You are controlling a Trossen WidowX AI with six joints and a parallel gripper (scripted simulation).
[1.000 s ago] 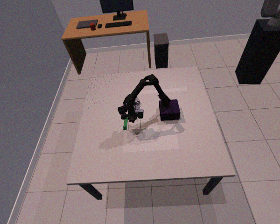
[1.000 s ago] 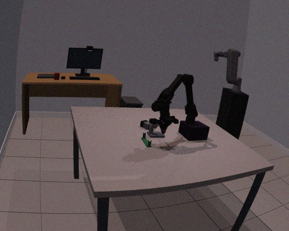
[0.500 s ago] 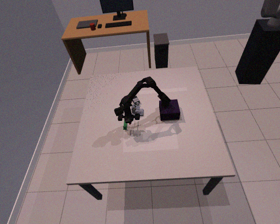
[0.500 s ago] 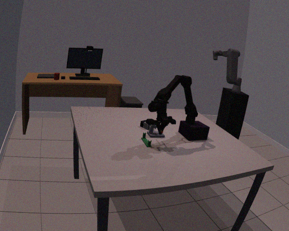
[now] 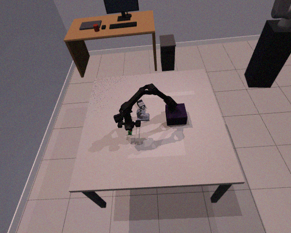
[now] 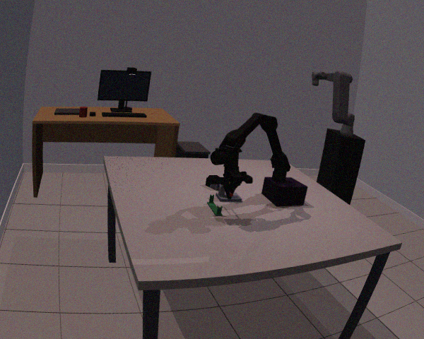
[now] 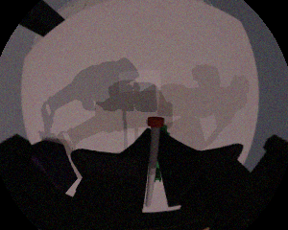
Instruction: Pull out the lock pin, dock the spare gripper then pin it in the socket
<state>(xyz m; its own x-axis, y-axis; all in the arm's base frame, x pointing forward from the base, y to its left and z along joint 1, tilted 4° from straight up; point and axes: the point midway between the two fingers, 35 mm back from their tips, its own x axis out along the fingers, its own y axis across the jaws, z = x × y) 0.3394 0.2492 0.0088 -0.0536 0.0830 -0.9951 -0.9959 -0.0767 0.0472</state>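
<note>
The green bar is 3 cm ahead of my gripper tip, 8 cm to the right of it and 7 cm below it. Also, from my gripper tip: grey mount: 5 cm behind, 21 cm to the right, 4 cm below; then spare gripper: 4 cm behind, 35 cm to the right, 7 cm below.
</note>
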